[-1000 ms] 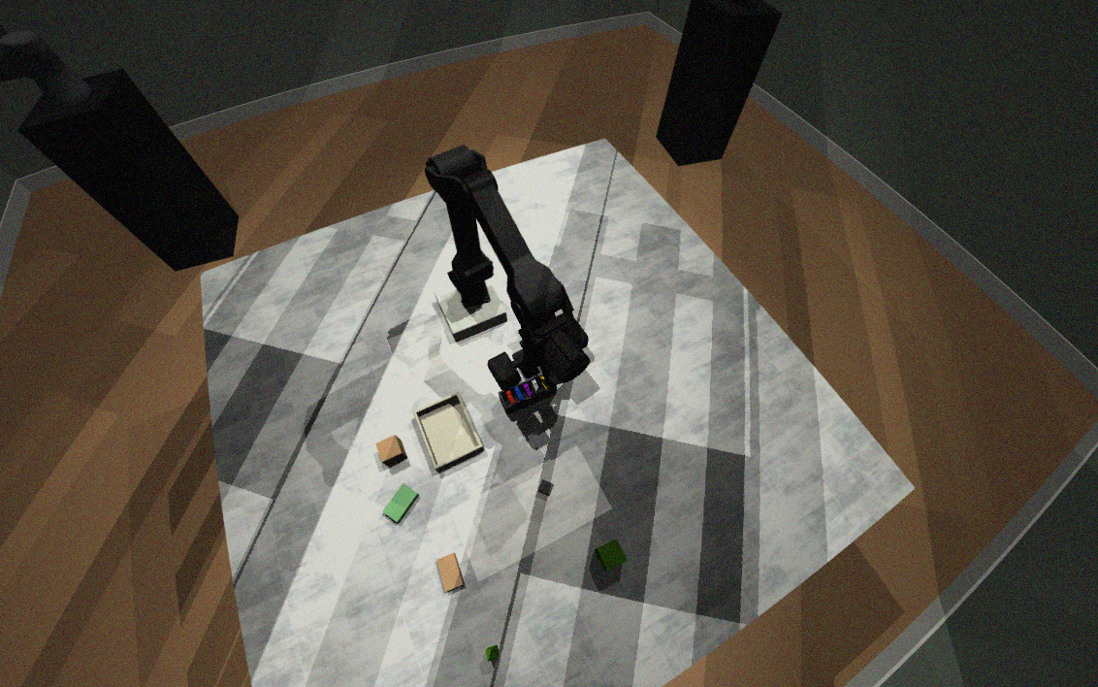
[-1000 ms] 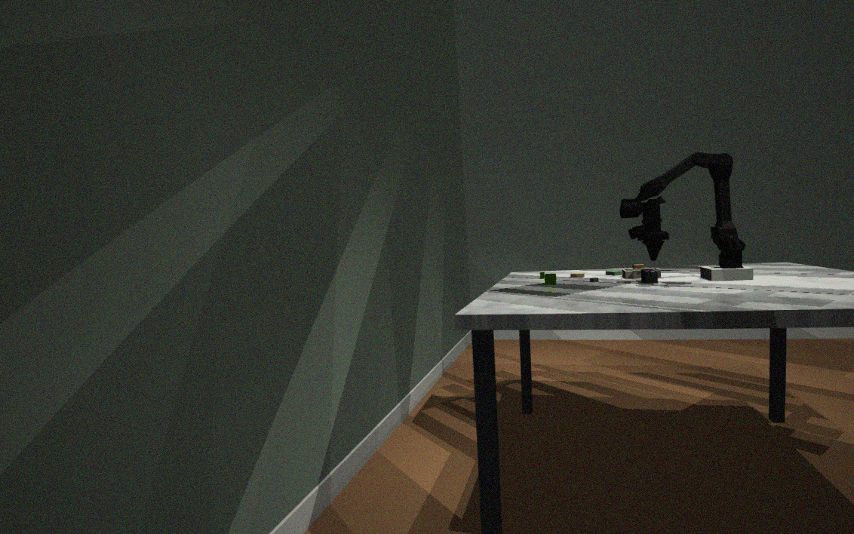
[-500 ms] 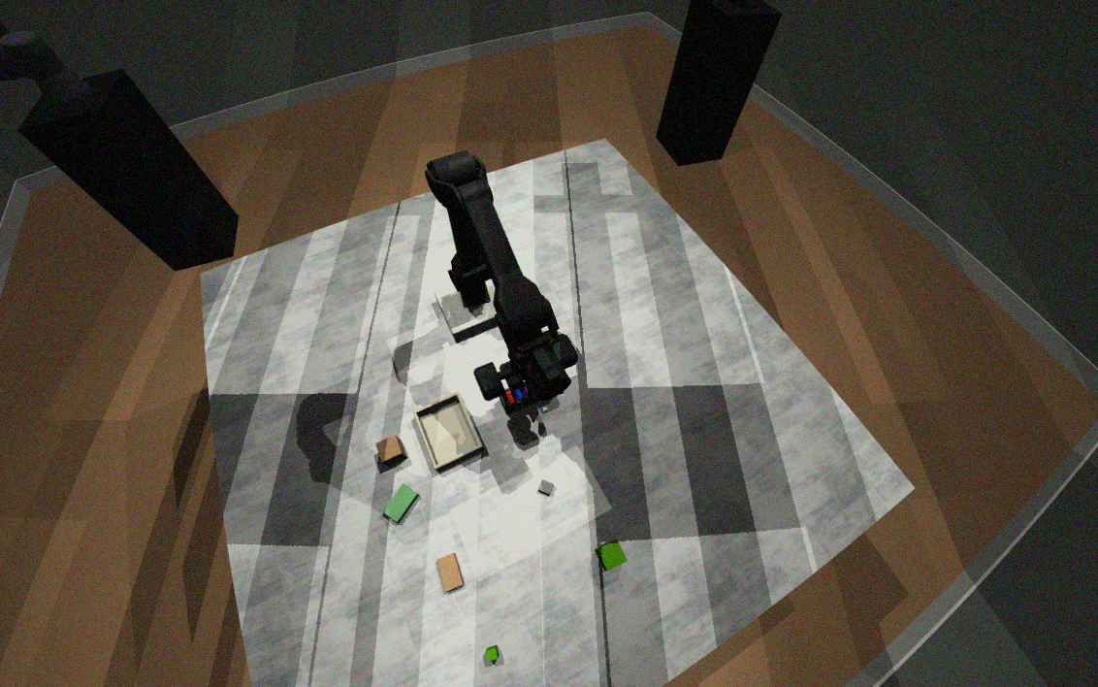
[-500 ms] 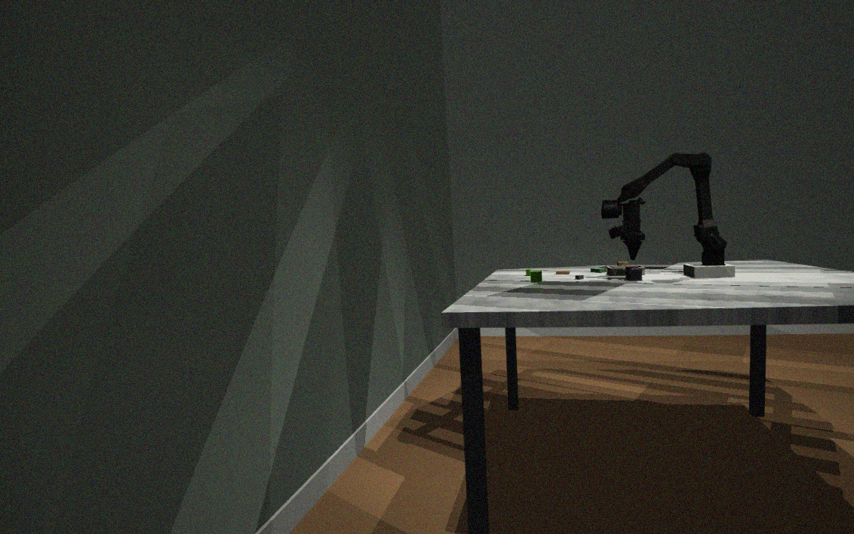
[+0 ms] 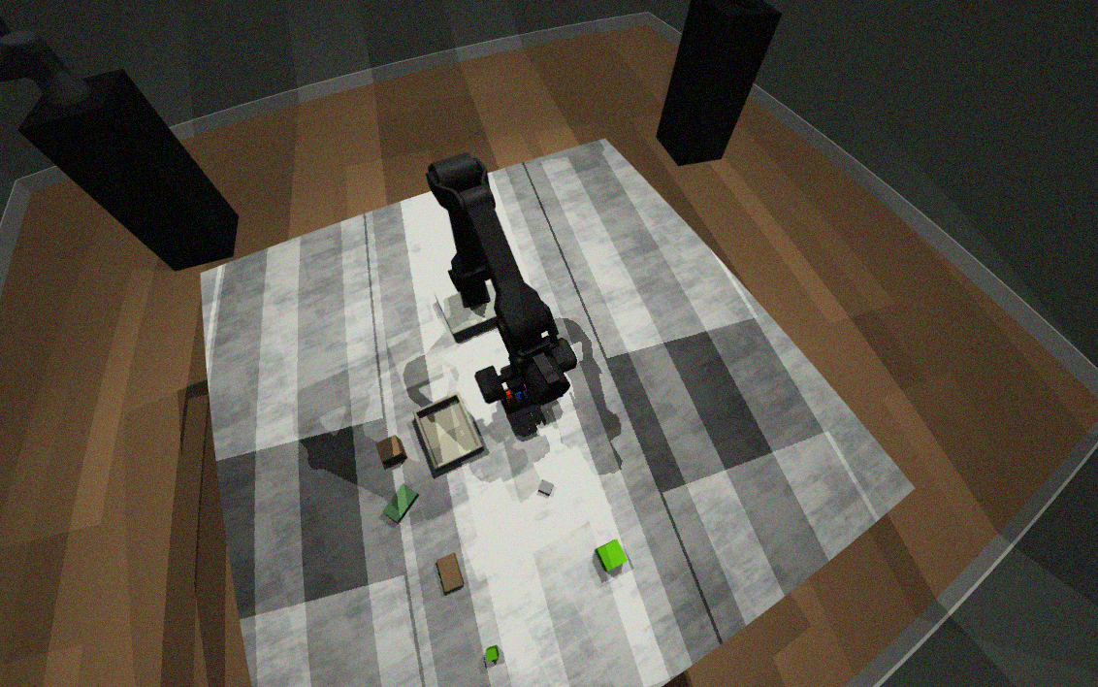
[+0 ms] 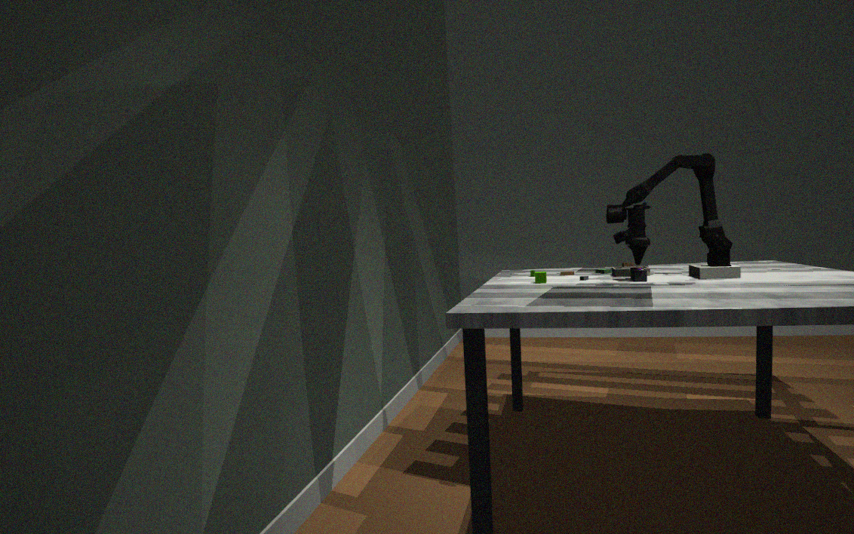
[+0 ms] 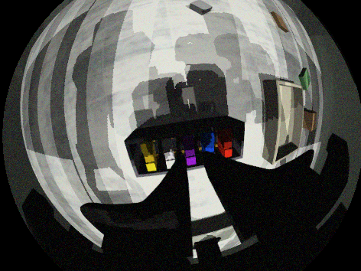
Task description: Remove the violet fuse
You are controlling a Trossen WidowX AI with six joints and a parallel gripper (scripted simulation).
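My gripper tip is now 30 mm above the violet fuse. From my gripper tip the other things lie so: blue fuse: 20 mm to the right, 30 mm below; yellow fuse: 10 mm behind, 40 mm to the left, 30 mm below; red fuse: 40 mm to the right, 30 mm below.
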